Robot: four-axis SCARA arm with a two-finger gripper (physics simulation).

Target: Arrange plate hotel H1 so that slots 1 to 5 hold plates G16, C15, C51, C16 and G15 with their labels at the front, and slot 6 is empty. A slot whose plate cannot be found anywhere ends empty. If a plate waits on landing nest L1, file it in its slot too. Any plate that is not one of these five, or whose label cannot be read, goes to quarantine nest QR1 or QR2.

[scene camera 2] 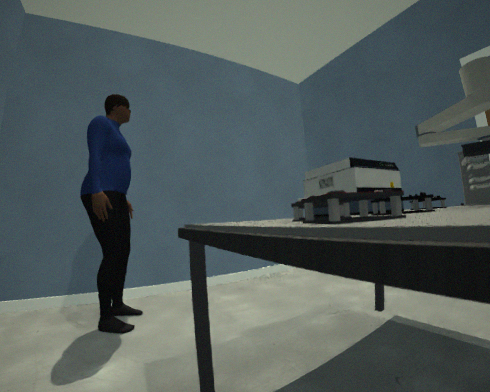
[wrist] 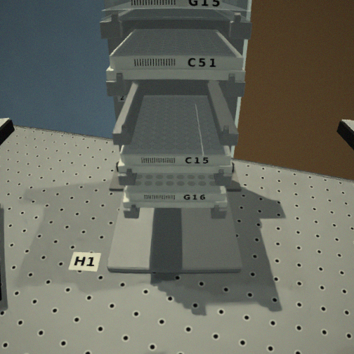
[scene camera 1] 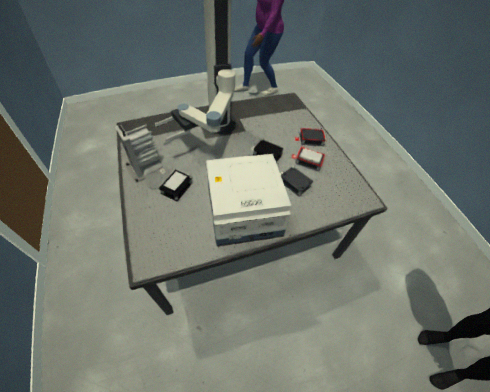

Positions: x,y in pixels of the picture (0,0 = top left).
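Labels:
White plate [wrist: 145,53]: 18 cm from the lens.

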